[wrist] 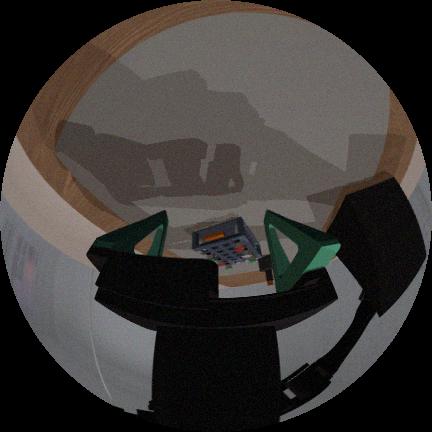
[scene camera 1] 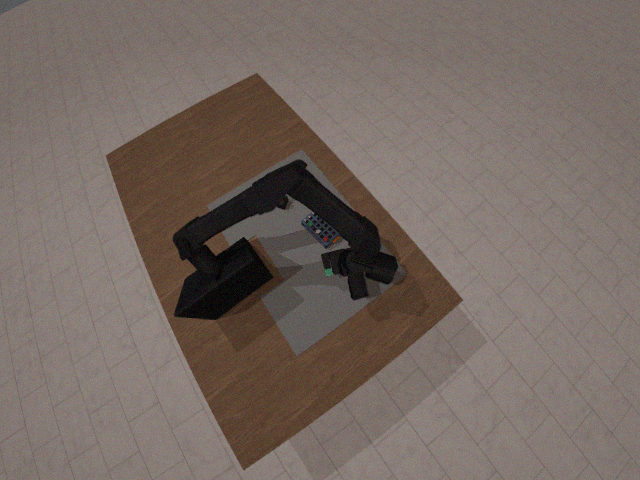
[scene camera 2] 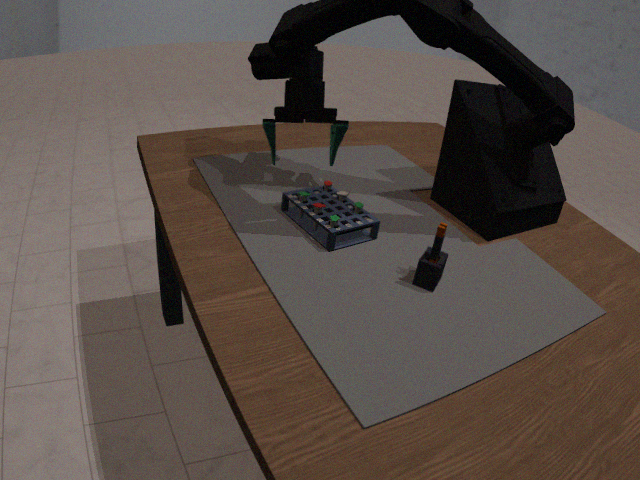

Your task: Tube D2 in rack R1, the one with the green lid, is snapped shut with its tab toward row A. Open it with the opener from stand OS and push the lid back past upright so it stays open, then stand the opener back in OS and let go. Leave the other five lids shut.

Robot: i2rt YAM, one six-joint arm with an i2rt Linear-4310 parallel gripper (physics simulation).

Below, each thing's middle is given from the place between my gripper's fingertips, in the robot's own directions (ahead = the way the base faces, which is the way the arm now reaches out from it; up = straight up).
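Labels:
From the dark stand [scene camera 2: 428, 274], my gripper is now 70 mm beyond it, 300 mm to the right of it and 20 mm above it.

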